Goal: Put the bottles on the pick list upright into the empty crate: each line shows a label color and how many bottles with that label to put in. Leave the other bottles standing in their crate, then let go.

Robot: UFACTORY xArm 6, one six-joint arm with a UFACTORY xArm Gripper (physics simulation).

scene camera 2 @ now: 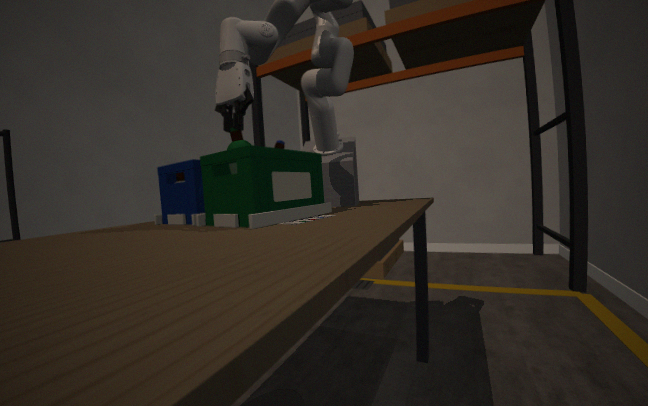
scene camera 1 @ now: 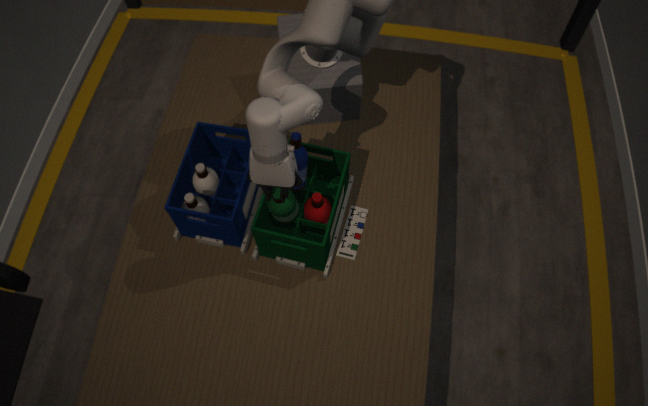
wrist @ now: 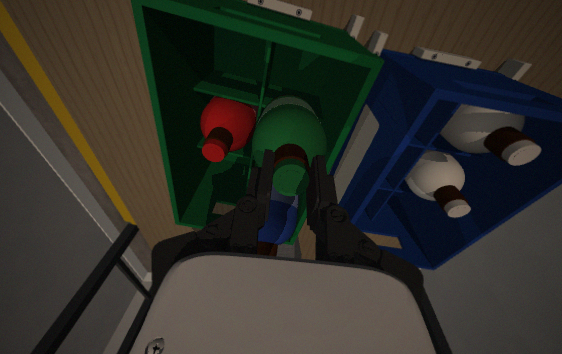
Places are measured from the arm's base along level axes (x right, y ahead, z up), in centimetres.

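Pixels of known places: gripper, fingertip midpoint: (scene camera 2: pixel 233 130) (scene camera 1: pixel 277 197) (wrist: pixel 291 167); arm's base, link origin: (scene camera 2: pixel 328 148).
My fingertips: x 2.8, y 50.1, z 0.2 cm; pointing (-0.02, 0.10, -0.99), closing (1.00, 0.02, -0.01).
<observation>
For each thing: its middle in the pictures, then the offset to it from my fingertips. Level surfaces: height alone.
- green bottle, body centre: (wrist: pixel 289 143) (scene camera 1: pixel 281 202) (scene camera 2: pixel 241 156) dx -0.1, dy -2.1, dz -6.6 cm
- green crate, body centre: (wrist: pixel 256 132) (scene camera 1: pixel 303 205) (scene camera 2: pixel 267 187) dx -4.7, dy -6.4, dz -15.1 cm
- red bottle, body centre: (wrist: pixel 229 122) (scene camera 1: pixel 317 210) dx -8.6, dy -5.5, dz -15.3 cm
- blue bottle, body centre: (wrist: pixel 272 214) (scene camera 1: pixel 294 159) (scene camera 2: pixel 275 164) dx -0.7, dy -15.8, dz -8.0 cm
- blue crate, body centre: (wrist: pixel 407 168) (scene camera 1: pixel 219 184) (scene camera 2: pixel 215 191) dx +19.5, dy -9.3, dz -15.1 cm
- pick list, body centre: (scene camera 2: pixel 309 219) (scene camera 1: pixel 352 232) dx -18.4, dy -4.4, dz -23.8 cm
- wooden table, surface height: dz -23.9 cm
My gripper (scene camera 1: pixel 276 194) (scene camera 2: pixel 234 125) (wrist: pixel 291 167) is shut on the neck of the green bottle (scene camera 1: pixel 284 207) (scene camera 2: pixel 239 145) (wrist: pixel 290 127). Its body is down inside the green crate (scene camera 1: pixel 290 253) (scene camera 2: pixel 235 185) (wrist: pixel 325 47), at the left in scene camera 1, shoulder near the rim, leaning slightly; its base is hidden. The red bottle (scene camera 1: pixel 317 209) (wrist: pixel 227 120) stands beside it, and the blue bottle (scene camera 1: pixel 300 160) (scene camera 2: pixel 280 144) (wrist: pixel 280 220) behind it. Two white bottles (scene camera 1: pixel 205 181) (wrist: pixel 435 175) stand in the blue crate (scene camera 1: pixel 205 227) (scene camera 2: pixel 180 200). The pick list (scene camera 1: pixel 354 232) shows white, blue, red and green squares; its counts are unreadable.
The crates stand close side by side on the wooden table (scene camera 1: pixel 280 340) (scene camera 2: pixel 175 290), with pale holding strips (scene camera 1: pixel 290 262) (scene camera 2: pixel 290 215) at their bases. The robot's grey base block stands behind them. Dark posts and orange shelf beams (scene camera 2: pixel 465 57) stand behind the table.
</observation>
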